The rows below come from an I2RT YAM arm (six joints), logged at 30 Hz.
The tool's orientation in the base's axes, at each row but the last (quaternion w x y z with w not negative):
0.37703, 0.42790, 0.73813, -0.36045
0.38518, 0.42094, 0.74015, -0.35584
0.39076, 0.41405, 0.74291, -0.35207
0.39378, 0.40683, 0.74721, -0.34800
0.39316, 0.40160, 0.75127, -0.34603
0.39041, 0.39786, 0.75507, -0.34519
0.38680, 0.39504, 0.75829, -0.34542
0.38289, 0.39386, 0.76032, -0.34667
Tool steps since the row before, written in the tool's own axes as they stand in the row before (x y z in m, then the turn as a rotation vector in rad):
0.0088, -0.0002, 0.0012, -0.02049, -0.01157, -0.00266
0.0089, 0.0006, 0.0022, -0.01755, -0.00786, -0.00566
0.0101, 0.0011, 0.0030, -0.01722, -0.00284, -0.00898
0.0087, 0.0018, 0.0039, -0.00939, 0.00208, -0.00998
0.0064, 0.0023, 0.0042, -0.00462, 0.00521, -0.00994
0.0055, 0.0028, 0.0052, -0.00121, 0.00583, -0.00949
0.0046, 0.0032, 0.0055, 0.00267, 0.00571, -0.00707
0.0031, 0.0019, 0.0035, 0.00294, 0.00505, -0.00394
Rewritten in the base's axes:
-0.0030, 0.0021, -0.0081, -0.00395, -0.00943, 0.02136
-0.0020, 0.0015, -0.0089, -0.00246, -0.00439, 0.01940
-0.0017, 0.0013, -0.0104, 0.00093, 0.00059, 0.01960
-0.0003, 0.0004, -0.0097, 0.00216, 0.00614, 0.01224
0.0010, -0.0004, -0.0079, 0.00315, 0.00906, 0.00744
0.0020, -0.0013, -0.0077, 0.00254, 0.01009, 0.00415
0.0027, -0.0016, -0.0072, 0.00169, 0.00932, -0.00027
0.0015, -0.0010, -0.0047, 0.00198, 0.00652, -0.00182

